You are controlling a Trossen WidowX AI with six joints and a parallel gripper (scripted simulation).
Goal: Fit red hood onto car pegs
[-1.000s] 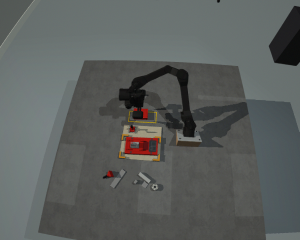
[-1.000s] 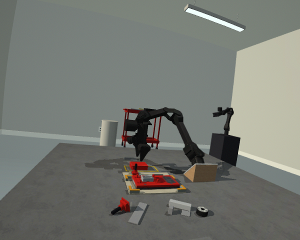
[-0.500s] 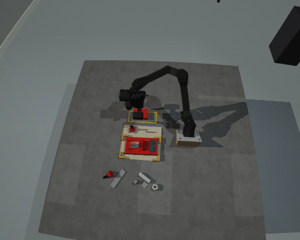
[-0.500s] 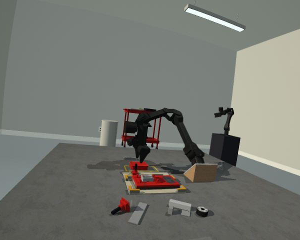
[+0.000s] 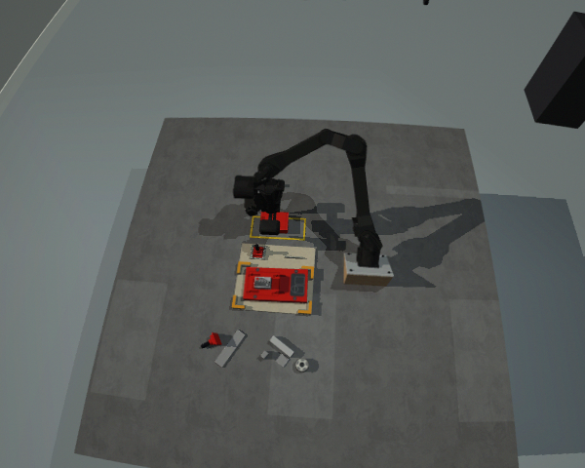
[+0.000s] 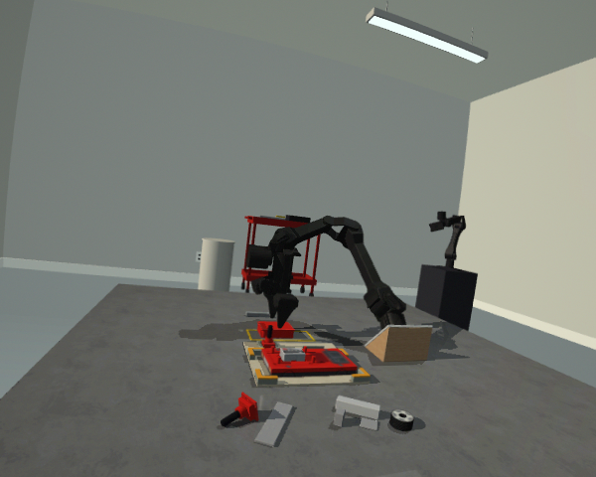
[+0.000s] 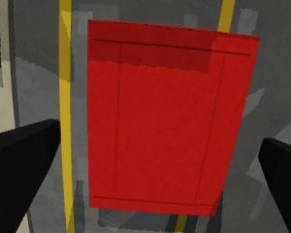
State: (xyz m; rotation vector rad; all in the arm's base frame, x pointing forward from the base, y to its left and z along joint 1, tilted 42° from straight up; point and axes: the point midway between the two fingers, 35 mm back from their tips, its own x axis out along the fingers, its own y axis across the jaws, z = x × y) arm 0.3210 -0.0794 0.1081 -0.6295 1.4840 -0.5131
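Right now my gripper tip is 20 mm above the red hood. Round my gripper tip: grey engine block 230 mm to the left, 10 mm below.
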